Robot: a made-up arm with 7 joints. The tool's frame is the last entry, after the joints.
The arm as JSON. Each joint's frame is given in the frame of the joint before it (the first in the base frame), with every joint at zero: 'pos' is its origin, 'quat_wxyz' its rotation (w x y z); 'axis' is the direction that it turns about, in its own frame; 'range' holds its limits. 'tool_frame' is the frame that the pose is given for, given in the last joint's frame.
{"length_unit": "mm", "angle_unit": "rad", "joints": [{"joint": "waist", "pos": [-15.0, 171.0, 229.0], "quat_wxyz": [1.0, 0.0, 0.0, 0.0], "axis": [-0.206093, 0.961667, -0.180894], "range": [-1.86, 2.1]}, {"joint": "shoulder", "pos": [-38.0, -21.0, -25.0], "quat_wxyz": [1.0, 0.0, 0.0, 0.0], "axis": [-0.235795, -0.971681, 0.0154], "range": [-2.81, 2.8]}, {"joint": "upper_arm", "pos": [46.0, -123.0, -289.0], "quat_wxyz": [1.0, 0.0, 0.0, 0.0], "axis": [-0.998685, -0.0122, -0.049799], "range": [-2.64, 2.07]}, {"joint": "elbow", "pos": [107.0, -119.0, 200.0], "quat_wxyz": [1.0, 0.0, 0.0, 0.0], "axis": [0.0, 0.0, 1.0], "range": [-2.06, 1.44]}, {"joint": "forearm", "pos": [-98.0, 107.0, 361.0], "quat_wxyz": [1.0, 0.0, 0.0, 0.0], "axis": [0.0, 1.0, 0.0], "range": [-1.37, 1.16]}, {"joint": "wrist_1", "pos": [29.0, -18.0, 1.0], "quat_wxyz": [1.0, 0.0, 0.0, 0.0], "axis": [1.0, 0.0, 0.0], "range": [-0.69, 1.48]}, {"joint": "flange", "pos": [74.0, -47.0, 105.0], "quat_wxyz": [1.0, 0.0, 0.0, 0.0], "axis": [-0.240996, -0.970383, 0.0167], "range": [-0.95, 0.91]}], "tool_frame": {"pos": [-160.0, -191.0, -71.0], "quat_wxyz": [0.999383, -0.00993, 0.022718, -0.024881]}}
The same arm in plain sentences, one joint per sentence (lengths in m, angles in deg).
The arm has seven revolute joints in a row. What follows holds with every joint at zero, and every direction is one of the base frame's. The first joint lies 0.015 m along -x and 0.171 m along +y and 0.229 m along +z from the base frame's origin and rotates about the direction (-0.206093, 0.961667, -0.180894), from -106.57 to 120.32 deg. The second joint lies 0.038 m along -x and 0.021 m along -y and 0.025 m along -z from the first joint and rotates about the direction (-0.235795, -0.971681, 0.0154), from -161 to 160.43 deg. The third joint lies 0.046 m along +x and 0.123 m along -y and 0.289 m along -z from the second joint and rotates about the direction (-0.998685, -0.0122, -0.049799), from -151.26 to 118.6 deg. The fourth joint lies 0.107 m along +x and 0.119 m along -y and 0.2 m along +z from the third joint and rotates about +z, from -118.03 to 82.51 deg. The fifth joint lies 0.098 m along -x and 0.107 m along +y and 0.361 m along +z from the fourth joint and rotates about +y, from -78.5 to 66.46 deg. The sixth joint lies 0.029 m along +x and 0.018 m along -y and 0.001 m along +z from the fifth joint and rotates about +x, from -39.53 to 84.8 deg. The seventh joint lies 0.074 m along +x and 0.047 m along -y and 0.105 m along +z from the sixth joint and rotates about the direction (-0.240996, -0.970383, 0.0167), from -54.43 to 52.14 deg. The tool frame, which is the frame that the pose is given for, lies 0.16 m along -x and 0.191 m along -y and 0.071 m along -z from the seventh joint; its axes are the base frame's turned by roll -1.2, pitch 2.57 and yaw -2.88 deg (as in URDF: about the fixed x, then y, then z).
